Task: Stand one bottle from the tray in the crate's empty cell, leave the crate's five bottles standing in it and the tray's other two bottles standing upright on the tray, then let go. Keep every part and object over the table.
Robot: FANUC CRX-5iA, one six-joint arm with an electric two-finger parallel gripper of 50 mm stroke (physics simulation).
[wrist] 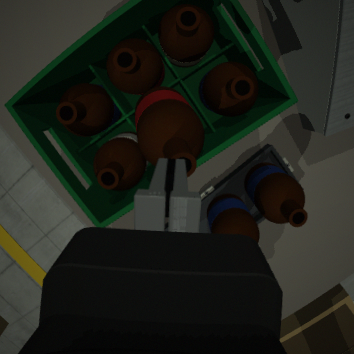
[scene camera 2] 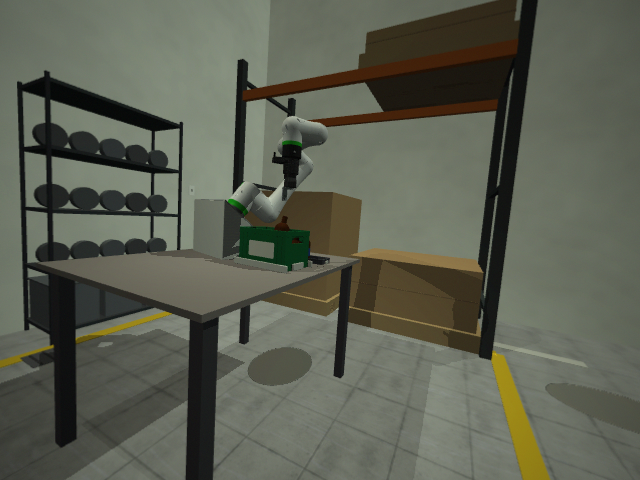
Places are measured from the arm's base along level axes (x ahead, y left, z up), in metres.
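Where they show: gripper, between the fingertips: (wrist: 170, 175) (scene camera 2: 284, 200).
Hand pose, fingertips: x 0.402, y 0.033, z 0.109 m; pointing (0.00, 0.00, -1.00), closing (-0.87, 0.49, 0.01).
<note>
Things, the pixels of their centre, and the offset from my fingertips. Level surfaces: height alone.
- green crate, middle of its body: (wrist: 152, 97) (scene camera 2: 274, 247) 0.006 m ahead, 0.054 m right, 0.225 m down
- table, height of its surface: 0.313 m down
- red-labelled brown bottle, middle of its body: (wrist: 169, 133) (scene camera 2: 281, 231) 0.001 m ahead, 0.008 m right, 0.152 m down
- dark tray, middle of its body: (wrist: 224, 213) (scene camera 2: 303, 258) 0.009 m back, 0.180 m left, 0.300 m down
The green crate (scene camera 2: 261, 249) (wrist: 55, 167) stands on the table (scene camera 2: 155, 273). Five brown bottles (wrist: 187, 35) (wrist: 135, 67) (wrist: 87, 110) (wrist: 230, 90) (wrist: 120, 162) stand low in its cells. A red-labelled brown bottle (scene camera 2: 282, 225) (wrist: 170, 127) is in the remaining cell, on the tray side; it rises above the rim and looks slightly tilted, its base hidden. The dark tray (scene camera 2: 319, 259) (wrist: 235, 182) beside the crate holds two blue-labelled bottles (wrist: 275, 192) (wrist: 232, 220), which look upright. My gripper (scene camera 2: 284, 196) (wrist: 170, 175) is shut and empty, above the red-labelled bottle, apart from it in the scene view.
Pale strips (scene camera 2: 261, 264) lie along the crate's foot. A grey cabinet (scene camera 2: 209, 227) stands behind the table's far edge. Large cartons (scene camera 2: 413, 294) and a tall rack (scene camera 2: 504, 180) stand beyond the table. A shelf unit (scene camera 2: 48, 180) with dark round items is at the left.
</note>
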